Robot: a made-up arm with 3 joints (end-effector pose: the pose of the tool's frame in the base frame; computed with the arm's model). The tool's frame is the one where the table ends. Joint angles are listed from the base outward.
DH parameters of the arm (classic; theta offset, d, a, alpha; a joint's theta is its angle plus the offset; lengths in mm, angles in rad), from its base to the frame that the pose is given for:
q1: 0 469.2 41 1.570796
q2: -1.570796 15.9 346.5 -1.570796
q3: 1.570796 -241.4 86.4 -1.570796
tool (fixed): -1.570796 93.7 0 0
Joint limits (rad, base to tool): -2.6..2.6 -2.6..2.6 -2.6..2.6
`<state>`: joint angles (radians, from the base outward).
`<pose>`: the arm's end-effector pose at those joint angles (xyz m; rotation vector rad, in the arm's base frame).
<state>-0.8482 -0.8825 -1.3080</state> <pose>-0.2087 0.3834 0.3980 -0.7876 1.1650 -0.1273</pose>
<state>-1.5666 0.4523 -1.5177</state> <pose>0.0823 -0.0105 -0.0211 -1.4979 0.9086 -1.5445</pose>
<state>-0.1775 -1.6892 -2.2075</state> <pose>-0.3912 0.0784 0.7646 -1.4476 1.0014 1.6484</pose>
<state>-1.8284 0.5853 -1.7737</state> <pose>0.0340 -0.1004 -0.0393 -1.6770 1.3377 -1.7283</pose>
